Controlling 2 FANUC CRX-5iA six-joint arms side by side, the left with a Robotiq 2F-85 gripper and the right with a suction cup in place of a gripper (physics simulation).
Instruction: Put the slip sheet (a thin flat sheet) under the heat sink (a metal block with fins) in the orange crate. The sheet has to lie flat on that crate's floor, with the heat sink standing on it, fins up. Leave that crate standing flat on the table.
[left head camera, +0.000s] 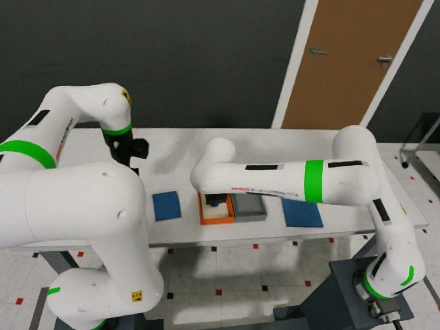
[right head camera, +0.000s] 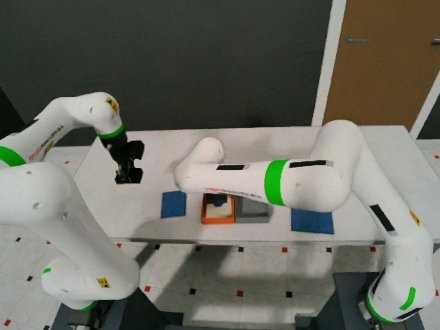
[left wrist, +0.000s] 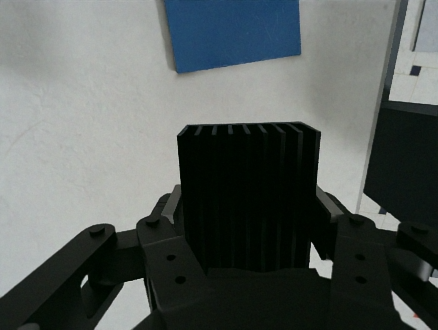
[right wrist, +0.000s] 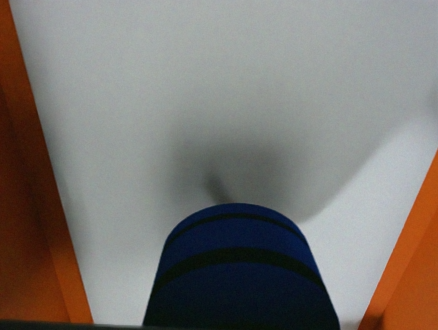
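The orange crate (left head camera: 217, 222) (right head camera: 217, 221) (right wrist: 37, 150) stands flat on the table. The pale slip sheet (left head camera: 210, 213) (right head camera: 226, 211) (right wrist: 125, 100) lies inside it between its walls and looks flat; its far part is hidden in the head views. My right suction cup (left head camera: 215, 204) (right wrist: 235, 212), blue, points down inside the crate, a little above the sheet, which shows the cup's shadow; it looks free of the sheet. My left gripper (left head camera: 133, 158) (right head camera: 131, 162) (left wrist: 250, 202) is shut on the black finned heat sink (left wrist: 250, 165), held above the table at the left, away from the crate.
A grey crate (left head camera: 250, 218) (right head camera: 252, 219) stands right beside the orange one. A blue mat (left head camera: 166, 205) (right head camera: 173, 204) (left wrist: 235, 35) lies left of the crates, a larger blue mat (left head camera: 302, 215) (right head camera: 312, 221) right of them. My right forearm hangs over both crates.
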